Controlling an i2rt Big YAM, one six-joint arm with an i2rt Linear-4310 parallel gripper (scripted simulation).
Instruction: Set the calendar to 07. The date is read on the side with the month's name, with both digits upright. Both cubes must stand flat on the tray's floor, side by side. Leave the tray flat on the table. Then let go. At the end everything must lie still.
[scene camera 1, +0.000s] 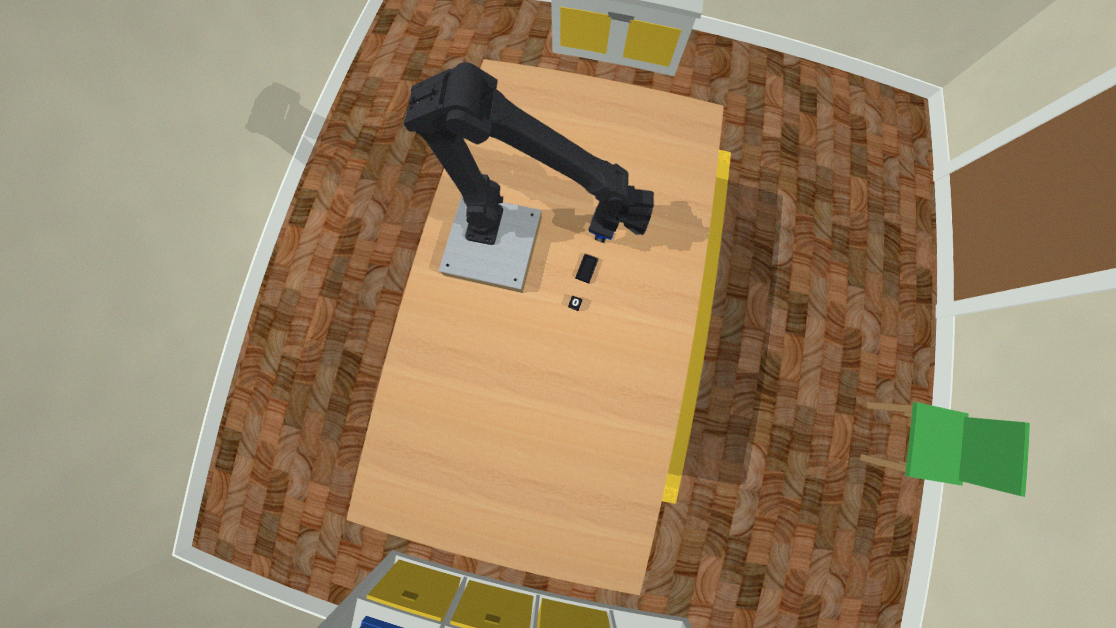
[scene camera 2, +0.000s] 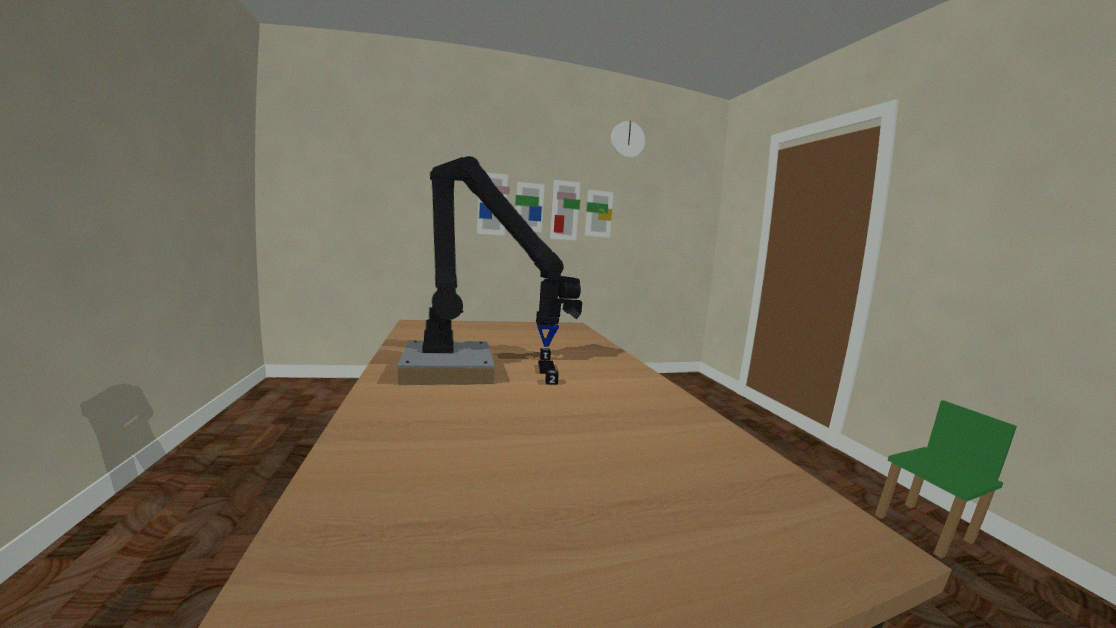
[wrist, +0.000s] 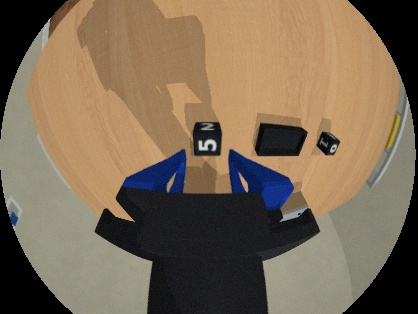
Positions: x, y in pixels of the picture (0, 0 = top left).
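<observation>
My gripper (wrist: 207, 154) sits 0.13 m from the lens, while for a black tray (wrist: 273, 140) I get 0.19 m from the lens.
</observation>
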